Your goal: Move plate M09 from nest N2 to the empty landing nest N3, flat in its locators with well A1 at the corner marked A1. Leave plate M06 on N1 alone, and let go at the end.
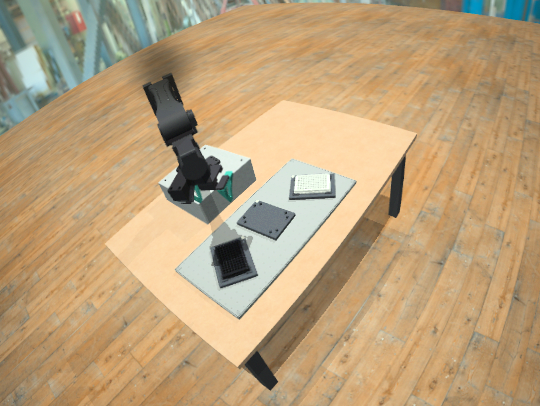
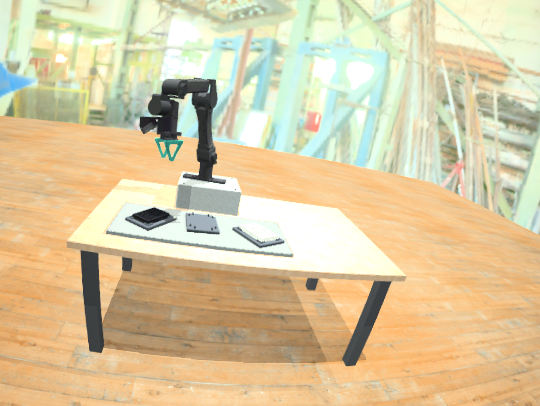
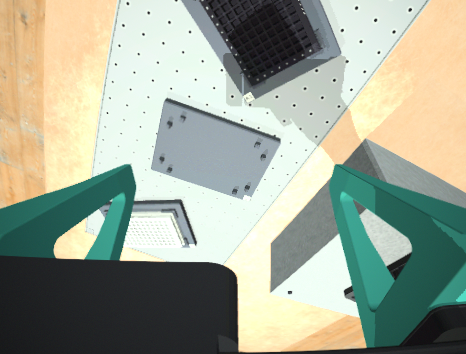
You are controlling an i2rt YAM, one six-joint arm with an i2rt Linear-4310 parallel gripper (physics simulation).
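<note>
A black well plate [image 1: 232, 258] [image 2: 152, 215] [image 3: 262, 40] sits in a dark nest at one end of the grey board. A white well plate [image 1: 312, 183] [image 2: 259, 232] [image 3: 152, 232] sits in the nest at the other end. The plate and nest labels are not readable, so I cannot tell which plate is M09. The empty nest [image 1: 266, 219] [image 2: 202, 223] [image 3: 215, 150] lies between them, with locator posts near its corners and a small white marker [image 3: 247, 198] at one corner. My gripper [image 1: 214, 198] [image 2: 167, 158] [image 3: 232, 175] is open and empty, high above the table.
The perforated grey board [image 1: 280, 260] [image 2: 175, 235] [image 3: 140, 75] lies on the wooden table [image 1: 340, 132] [image 2: 320, 260]. The grey base block [image 1: 242, 182] [image 2: 215, 200] [image 3: 310, 215] stands behind the board. The gripper's shadow falls beside the black plate's nest.
</note>
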